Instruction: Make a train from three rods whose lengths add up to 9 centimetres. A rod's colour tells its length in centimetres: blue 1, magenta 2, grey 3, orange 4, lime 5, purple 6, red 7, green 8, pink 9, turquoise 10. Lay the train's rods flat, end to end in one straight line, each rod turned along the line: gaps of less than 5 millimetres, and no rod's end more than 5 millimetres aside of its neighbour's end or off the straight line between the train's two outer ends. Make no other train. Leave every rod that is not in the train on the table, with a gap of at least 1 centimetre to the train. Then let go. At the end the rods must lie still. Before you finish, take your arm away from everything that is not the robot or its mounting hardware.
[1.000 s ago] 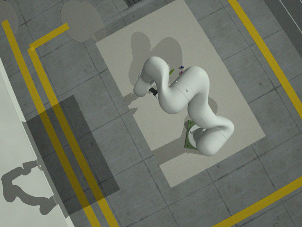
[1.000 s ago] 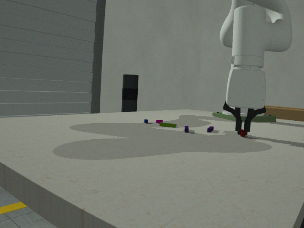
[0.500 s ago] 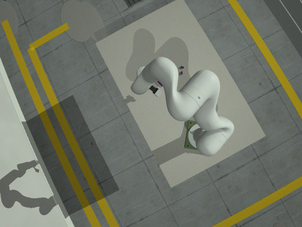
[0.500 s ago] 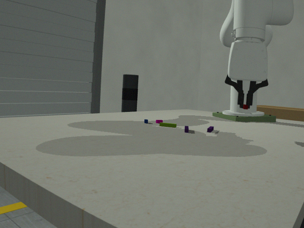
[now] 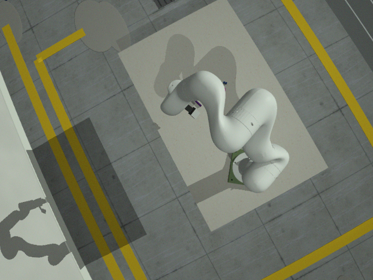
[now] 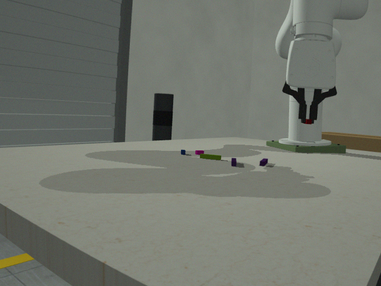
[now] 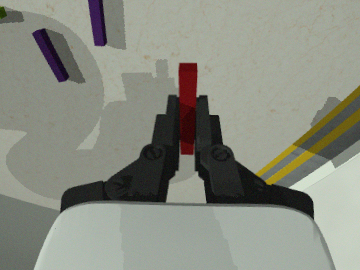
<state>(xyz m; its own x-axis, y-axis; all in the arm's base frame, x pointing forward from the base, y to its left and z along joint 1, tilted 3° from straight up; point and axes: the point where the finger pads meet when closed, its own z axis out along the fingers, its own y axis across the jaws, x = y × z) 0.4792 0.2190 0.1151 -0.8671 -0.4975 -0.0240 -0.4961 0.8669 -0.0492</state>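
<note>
Right now my hand is 21 cm to the left of the lime rod, 12 cm above it and 6 cm short of it. The rest, counted from my hand: magenta rod: 28 cm to the right, 12 cm below, 2 cm ahead; then red rod: 2 cm below.
</note>
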